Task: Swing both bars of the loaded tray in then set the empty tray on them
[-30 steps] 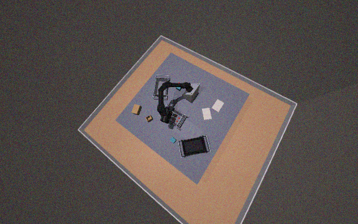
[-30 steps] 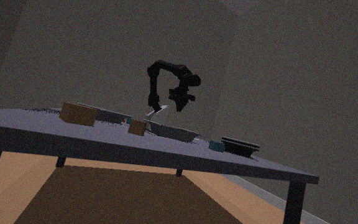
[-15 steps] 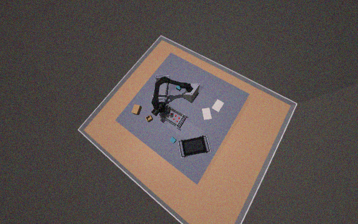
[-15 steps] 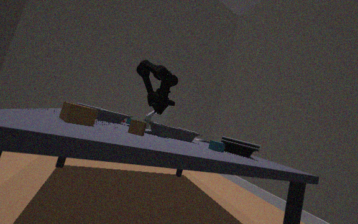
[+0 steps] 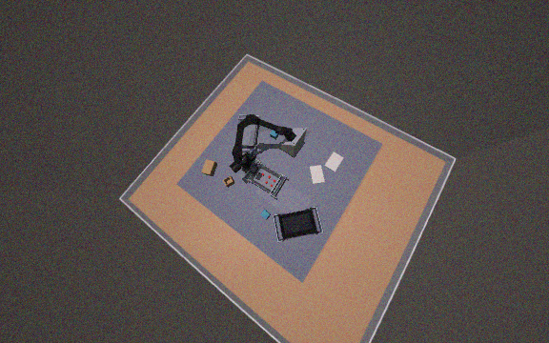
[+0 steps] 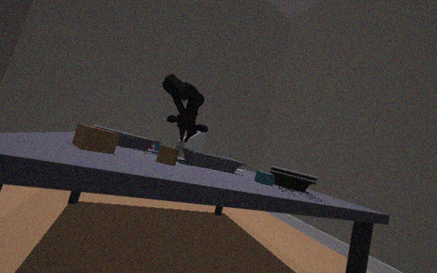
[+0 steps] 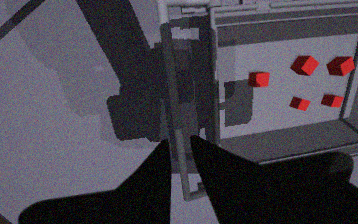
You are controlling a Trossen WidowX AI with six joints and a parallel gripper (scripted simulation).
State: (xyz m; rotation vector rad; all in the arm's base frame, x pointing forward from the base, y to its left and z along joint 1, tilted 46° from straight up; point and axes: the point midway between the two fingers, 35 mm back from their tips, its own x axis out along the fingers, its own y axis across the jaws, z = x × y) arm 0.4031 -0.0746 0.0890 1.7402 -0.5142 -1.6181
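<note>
The grey tray lies 230 mm behind my gripper tip, 260 mm to the right of it and 40 mm below it.
</note>
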